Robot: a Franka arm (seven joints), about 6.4 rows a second.
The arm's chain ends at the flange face. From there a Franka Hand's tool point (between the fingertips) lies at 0.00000 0.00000 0.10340 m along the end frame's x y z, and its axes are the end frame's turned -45 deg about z.
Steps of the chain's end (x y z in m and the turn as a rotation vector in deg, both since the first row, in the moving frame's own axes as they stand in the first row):
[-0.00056 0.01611 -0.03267 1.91 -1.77 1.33]
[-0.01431 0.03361 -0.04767 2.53 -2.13 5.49]
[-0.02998 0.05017 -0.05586 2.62 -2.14 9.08]
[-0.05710 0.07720 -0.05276 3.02 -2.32 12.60]
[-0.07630 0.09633 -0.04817 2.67 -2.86 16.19]
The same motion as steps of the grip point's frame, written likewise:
[-0.01155 0.00630 -0.03278 2.60 0.10 1.33]
[-0.03309 0.00774 -0.04784 3.30 0.28 5.49]
[-0.05558 0.00828 -0.05604 3.37 0.34 9.08]
[-0.09333 0.00756 -0.05299 3.78 0.49 12.60]
[-0.12132 0.00717 -0.04841 3.91 -0.13 16.19]

